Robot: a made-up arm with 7 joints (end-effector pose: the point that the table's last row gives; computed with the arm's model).
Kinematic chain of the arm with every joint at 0, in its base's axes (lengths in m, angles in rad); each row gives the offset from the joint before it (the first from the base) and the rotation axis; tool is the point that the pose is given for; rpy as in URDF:
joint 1: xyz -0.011 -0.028 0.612 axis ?
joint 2: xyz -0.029 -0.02 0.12 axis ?
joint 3: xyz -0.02 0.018 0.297 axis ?
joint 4: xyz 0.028 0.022 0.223 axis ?
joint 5: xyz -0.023 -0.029 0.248 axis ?
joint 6: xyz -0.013 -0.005 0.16 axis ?
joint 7: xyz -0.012 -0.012 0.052 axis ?
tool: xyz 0.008 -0.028 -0.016 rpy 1.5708 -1.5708 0
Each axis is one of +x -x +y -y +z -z.
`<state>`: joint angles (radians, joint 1 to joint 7).
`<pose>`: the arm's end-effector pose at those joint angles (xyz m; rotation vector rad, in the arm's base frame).
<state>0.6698 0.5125 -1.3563 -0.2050 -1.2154 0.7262 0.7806</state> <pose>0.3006 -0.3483 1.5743 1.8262 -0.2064 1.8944</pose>
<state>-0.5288 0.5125 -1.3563 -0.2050 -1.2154 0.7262 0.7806</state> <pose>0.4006 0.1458 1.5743 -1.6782 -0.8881 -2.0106</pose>
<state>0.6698 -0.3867 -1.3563 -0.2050 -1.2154 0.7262 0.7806</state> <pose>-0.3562 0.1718 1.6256 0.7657 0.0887 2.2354</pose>
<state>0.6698 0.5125 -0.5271 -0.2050 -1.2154 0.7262 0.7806</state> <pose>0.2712 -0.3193 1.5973 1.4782 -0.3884 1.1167</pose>
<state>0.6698 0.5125 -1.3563 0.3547 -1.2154 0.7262 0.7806</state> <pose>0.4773 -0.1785 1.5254 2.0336 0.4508 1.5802</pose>
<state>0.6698 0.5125 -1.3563 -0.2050 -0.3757 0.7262 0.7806</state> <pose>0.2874 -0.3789 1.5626 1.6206 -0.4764 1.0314</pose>
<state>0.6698 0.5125 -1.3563 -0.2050 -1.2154 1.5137 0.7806</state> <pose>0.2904 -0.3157 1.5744 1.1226 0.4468 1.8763</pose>
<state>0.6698 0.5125 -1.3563 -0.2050 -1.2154 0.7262 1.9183</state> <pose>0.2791 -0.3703 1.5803 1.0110 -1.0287 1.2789</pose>
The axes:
joint 1: -z
joint 2: +y
joint 3: -z
joint 4: +y
joint 5: -z
joint 6: +y
joint 7: -z

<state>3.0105 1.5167 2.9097 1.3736 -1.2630 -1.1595 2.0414</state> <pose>-0.5824 -0.0772 1.1902 1.4744 -2.0672 0.2287</pose>
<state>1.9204 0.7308 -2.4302 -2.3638 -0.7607 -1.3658 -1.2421</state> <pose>-0.2090 -0.2120 0.7350 2.9083 0.0901 -0.9465</pose>
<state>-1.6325 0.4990 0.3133 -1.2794 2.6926 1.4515 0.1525</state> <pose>-0.1479 -0.1266 1.4268 1.9452 -0.8356 -1.2330</pose>
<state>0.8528 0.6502 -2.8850 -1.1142 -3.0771 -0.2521 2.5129</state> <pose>0.3724 -0.5869 1.1286 -1.0866 0.5409 -0.9492</pose>
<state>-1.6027 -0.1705 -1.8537 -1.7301 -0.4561 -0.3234 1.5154</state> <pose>0.3433 0.0302 1.1366 -2.4105 -0.4827 0.6876</pose>
